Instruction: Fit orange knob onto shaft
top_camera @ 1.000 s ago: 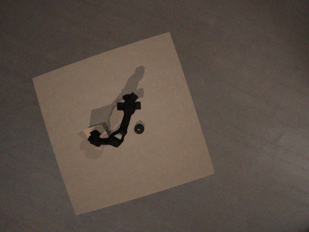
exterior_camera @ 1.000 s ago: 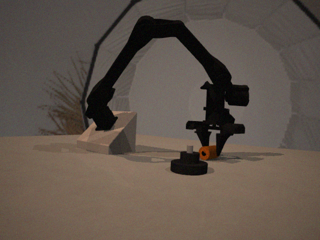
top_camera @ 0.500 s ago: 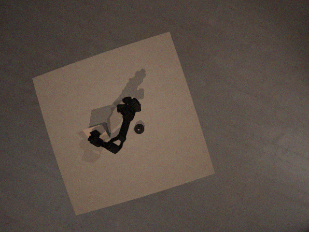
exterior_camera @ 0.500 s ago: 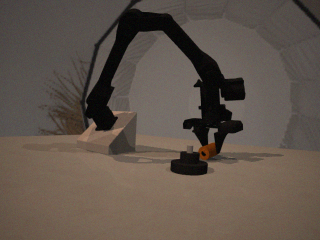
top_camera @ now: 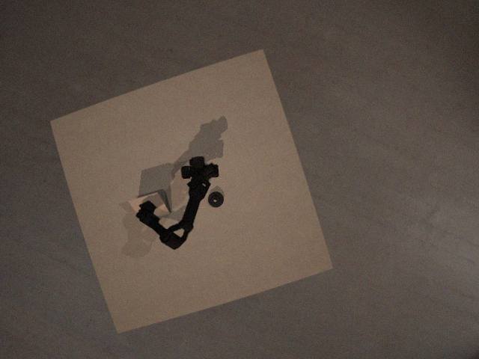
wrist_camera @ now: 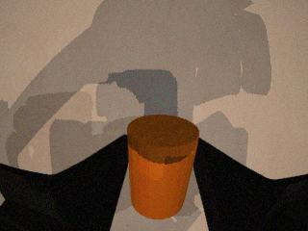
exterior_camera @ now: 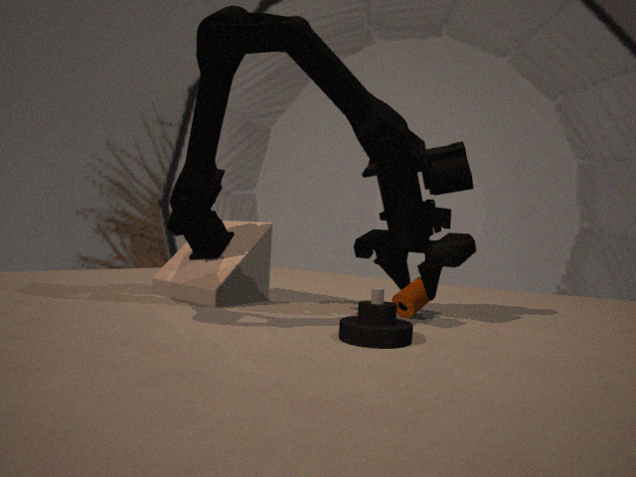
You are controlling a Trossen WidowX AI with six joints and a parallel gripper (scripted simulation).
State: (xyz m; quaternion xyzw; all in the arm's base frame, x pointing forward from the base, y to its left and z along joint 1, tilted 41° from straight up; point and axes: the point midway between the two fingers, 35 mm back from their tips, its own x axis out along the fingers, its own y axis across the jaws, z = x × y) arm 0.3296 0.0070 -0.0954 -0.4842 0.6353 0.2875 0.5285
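The black round pedestal lies 20 cm to the right of my gripper tip and 1 cm behind it. Also, from my gripper tip: orange knob: 1 cm above.
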